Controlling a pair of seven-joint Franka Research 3 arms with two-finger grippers.
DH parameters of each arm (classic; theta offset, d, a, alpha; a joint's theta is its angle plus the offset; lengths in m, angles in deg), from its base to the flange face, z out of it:
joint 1: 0 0.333 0 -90
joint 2: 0 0 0 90
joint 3: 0 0.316 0.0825 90
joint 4: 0 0 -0.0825 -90
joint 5: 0 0.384 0 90
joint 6: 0 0 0.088 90
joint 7: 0 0.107 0 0
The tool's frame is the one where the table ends.
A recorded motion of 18 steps. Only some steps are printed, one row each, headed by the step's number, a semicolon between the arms.
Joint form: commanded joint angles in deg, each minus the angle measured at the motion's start. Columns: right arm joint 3, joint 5, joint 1, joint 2, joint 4, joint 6, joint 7; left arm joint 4, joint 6, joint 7, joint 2, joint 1, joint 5, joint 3.
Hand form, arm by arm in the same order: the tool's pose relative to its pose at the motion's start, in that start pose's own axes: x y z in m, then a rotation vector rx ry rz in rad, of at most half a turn. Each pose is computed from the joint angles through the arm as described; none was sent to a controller.
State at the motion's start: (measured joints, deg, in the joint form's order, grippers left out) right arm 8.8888 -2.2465 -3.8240 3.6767 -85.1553 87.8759 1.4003; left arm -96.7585 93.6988 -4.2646 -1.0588 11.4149 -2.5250 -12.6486
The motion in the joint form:
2: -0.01 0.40 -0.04 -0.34 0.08 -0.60 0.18; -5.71 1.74 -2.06 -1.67 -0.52 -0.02 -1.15
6: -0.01 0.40 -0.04 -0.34 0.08 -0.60 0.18; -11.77 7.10 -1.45 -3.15 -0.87 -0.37 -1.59
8: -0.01 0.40 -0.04 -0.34 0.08 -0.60 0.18; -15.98 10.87 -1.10 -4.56 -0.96 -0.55 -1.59
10: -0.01 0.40 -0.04 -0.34 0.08 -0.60 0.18; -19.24 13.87 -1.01 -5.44 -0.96 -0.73 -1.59
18: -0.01 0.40 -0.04 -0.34 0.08 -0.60 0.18; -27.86 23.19 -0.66 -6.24 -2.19 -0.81 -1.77
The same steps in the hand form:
2: -0.0029 -0.0004 -0.0030 0.0060 -0.0034 0.0039; -0.0120 0.0149 0.0304 0.0127 -0.0410 -0.0107
6: -0.0029 -0.0004 -0.0030 0.0060 -0.0034 0.0039; -0.0184 0.0213 0.0601 0.0131 -0.0285 0.0083
8: -0.0029 -0.0004 -0.0030 0.0060 -0.0034 0.0039; -0.0250 0.0210 0.0772 0.0150 -0.0119 0.0121
10: -0.0029 -0.0004 -0.0030 0.0060 -0.0034 0.0039; -0.0299 0.0198 0.0921 0.0153 -0.0013 0.0101
18: -0.0029 -0.0004 -0.0030 0.0060 -0.0034 0.0039; -0.0417 0.0266 0.1428 0.0190 0.0244 0.0327

